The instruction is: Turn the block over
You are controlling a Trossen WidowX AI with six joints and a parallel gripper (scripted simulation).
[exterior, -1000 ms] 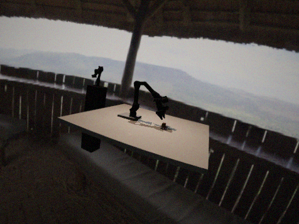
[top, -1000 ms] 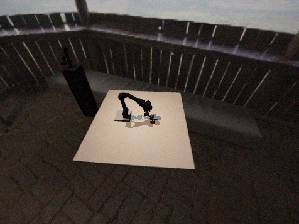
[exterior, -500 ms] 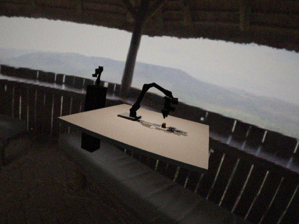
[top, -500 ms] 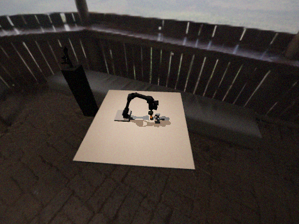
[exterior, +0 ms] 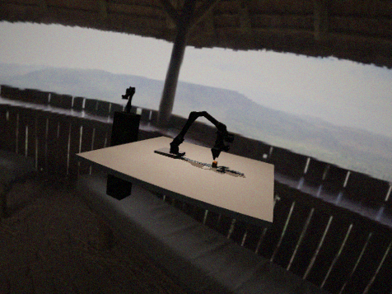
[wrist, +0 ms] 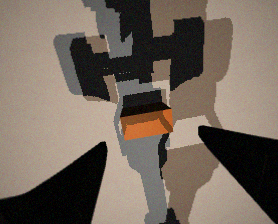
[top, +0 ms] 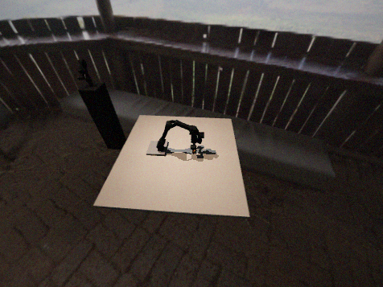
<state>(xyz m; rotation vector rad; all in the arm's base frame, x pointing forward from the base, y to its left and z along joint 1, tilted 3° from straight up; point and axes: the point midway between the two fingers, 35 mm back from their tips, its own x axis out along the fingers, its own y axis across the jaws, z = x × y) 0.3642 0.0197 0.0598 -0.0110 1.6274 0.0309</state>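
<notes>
Now: gripper tip 10 mm past the orange block and 50 mm above it.
</notes>
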